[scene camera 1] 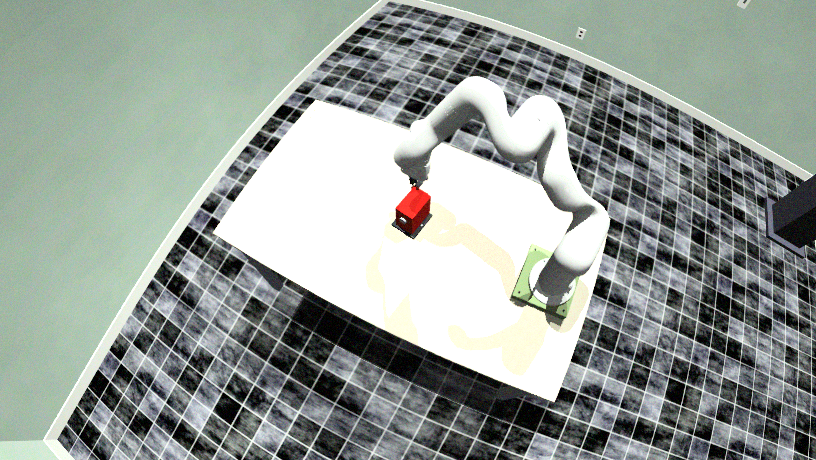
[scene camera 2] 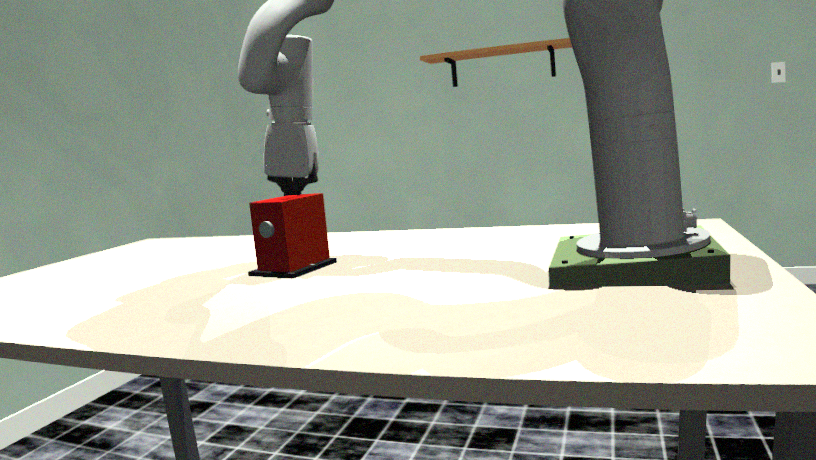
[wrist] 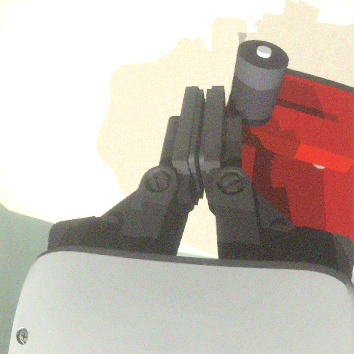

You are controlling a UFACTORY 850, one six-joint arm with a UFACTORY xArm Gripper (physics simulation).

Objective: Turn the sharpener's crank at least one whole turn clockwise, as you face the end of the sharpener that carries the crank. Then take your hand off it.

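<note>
The red sharpener (scene camera 1: pixel 412 212) (scene camera 2: pixel 305 234) (wrist: pixel 320 200) stands upright on its dark base on the table. A round grey knob (scene camera 1: pixel 402 220) (scene camera 2: pixel 266 229) is on the end away from the crank. The crank's dark grey cylindrical handle (wrist: pixel 260 82) shows in the wrist view beside the red body, near its top edge; the body hides it in scene camera 2. My gripper (scene camera 1: pixel 414 185) (scene camera 2: pixel 292 192) (wrist: pixel 208 108) is shut with nothing between its fingers. It points down at the crank end, its fingers just left of the handle in the wrist view. Whether they touch it I cannot tell.
The arm's base is bolted on a green plate (scene camera 1: pixel 524 285) (scene camera 2: pixel 634 277) at the other end of the white table (scene camera 1: pixel 320 182) (scene camera 2: pixel 142 251). A wooden shelf (scene camera 2: pixel 497 50) is on the wall behind. A dark box-like object (scene camera 1: pixel 794 220) stands beyond the table.
</note>
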